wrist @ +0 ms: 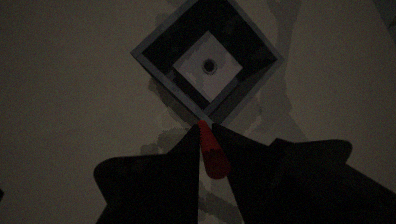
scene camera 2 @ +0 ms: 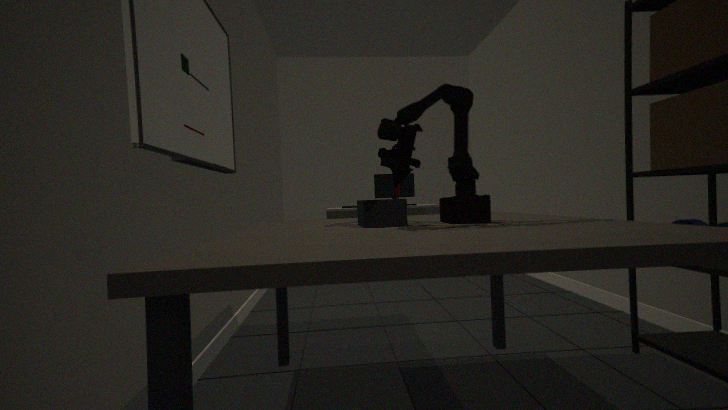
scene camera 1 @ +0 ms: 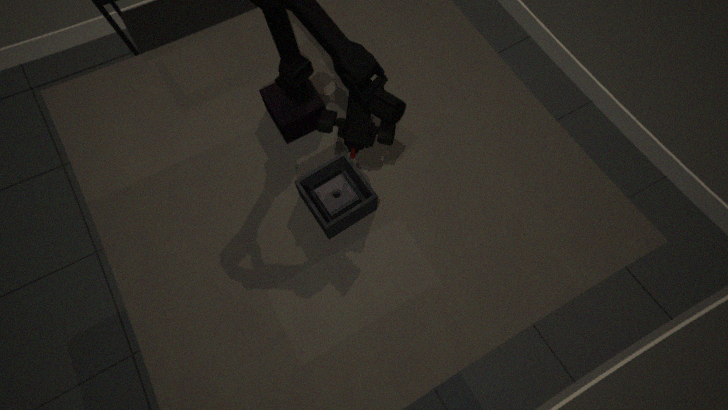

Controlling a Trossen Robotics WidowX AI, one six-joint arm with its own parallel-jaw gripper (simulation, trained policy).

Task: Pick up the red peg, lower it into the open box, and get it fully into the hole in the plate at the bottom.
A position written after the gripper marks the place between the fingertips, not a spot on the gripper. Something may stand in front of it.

Observation:
In view: the gripper (scene camera 1: 353, 151), a dark box (scene camera 1: 342, 164) and a pale plate (scene camera 1: 336, 196).
The dark box also shows in scene camera 2 (scene camera 2: 388, 212). The pale plate shows as well in the wrist view (wrist: 207, 67). The gripper shows as well in the wrist view (wrist: 204, 128) and in scene camera 2 (scene camera 2: 396, 186). Scene camera 2 misses the pale plate, which is hidden by the dark box.

